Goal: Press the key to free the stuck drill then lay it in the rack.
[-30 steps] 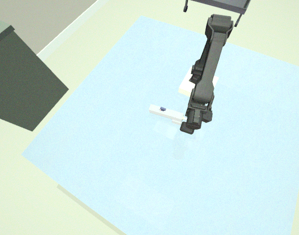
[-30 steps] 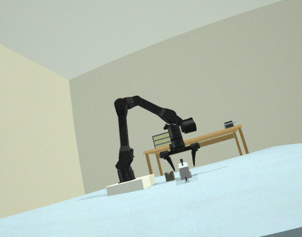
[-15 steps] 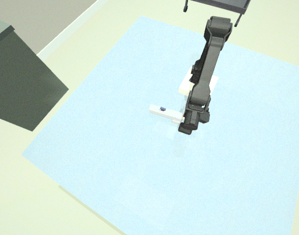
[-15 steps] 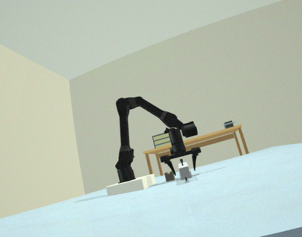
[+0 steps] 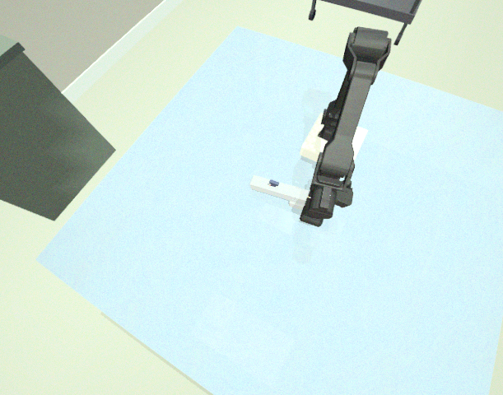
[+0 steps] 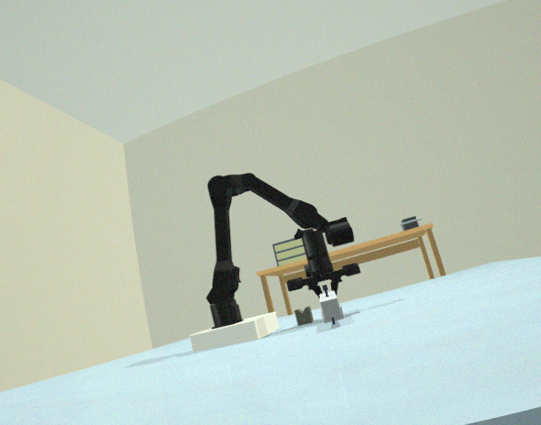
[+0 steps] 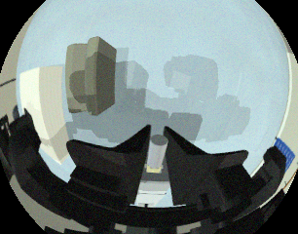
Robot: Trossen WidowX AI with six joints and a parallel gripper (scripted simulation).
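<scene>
Now: gripper tip 50 mm to the left of the pale drill, 30 mm below it and 10 mm short of it. The rest, counted from my gripper tip: small grey-brown rack 90 mm behind, 30 mm to the left; small dark key 130 mm to the right, 30 mm ahead, 30 mm above.
</scene>
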